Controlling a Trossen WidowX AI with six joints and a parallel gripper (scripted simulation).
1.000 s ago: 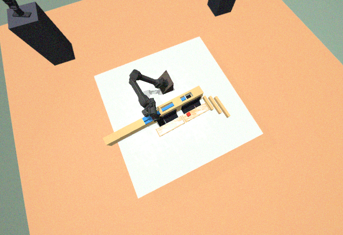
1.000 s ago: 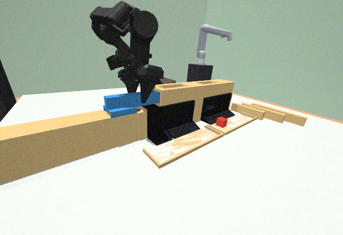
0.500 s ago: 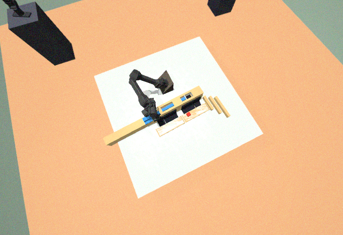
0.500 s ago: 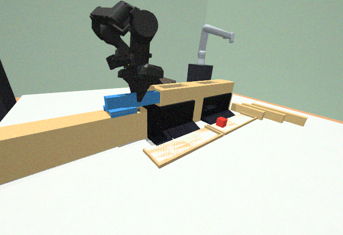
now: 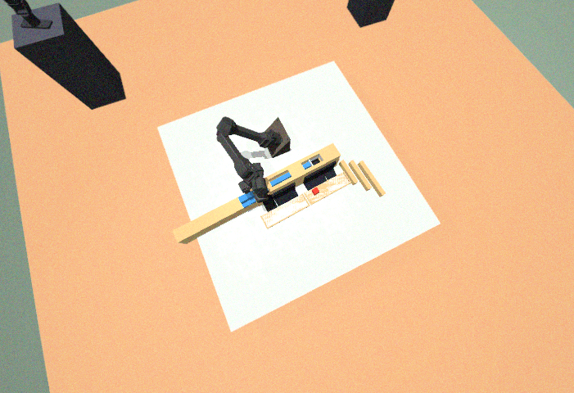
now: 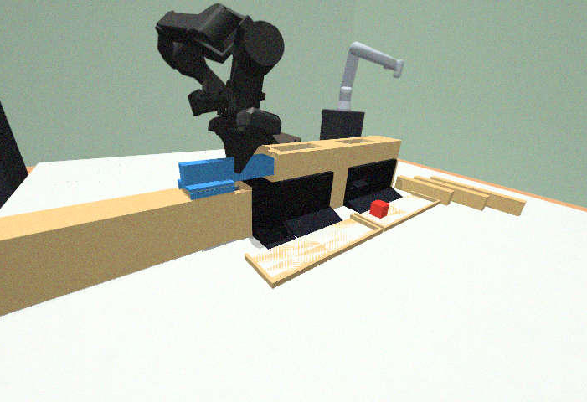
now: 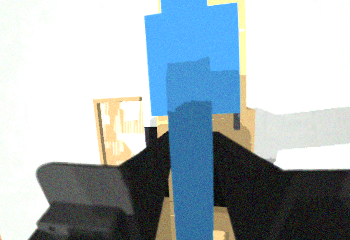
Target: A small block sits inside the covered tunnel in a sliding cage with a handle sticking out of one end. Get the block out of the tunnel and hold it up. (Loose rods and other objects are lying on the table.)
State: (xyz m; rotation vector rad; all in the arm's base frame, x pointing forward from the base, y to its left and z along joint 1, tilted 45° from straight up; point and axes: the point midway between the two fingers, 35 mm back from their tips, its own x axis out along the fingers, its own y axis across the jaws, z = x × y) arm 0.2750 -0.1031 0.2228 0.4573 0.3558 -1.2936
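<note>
Right now the small red block is 8 cm ahead of my gripper tip, 33 cm to the left of it and 11 cm below it. Round my gripper tip: shallow wooden tray (12 cm ahead, 27 cm to the left, 13 cm below); tan covered tunnel (2 cm ahead, 5 cm to the left, 5 cm below).
</note>
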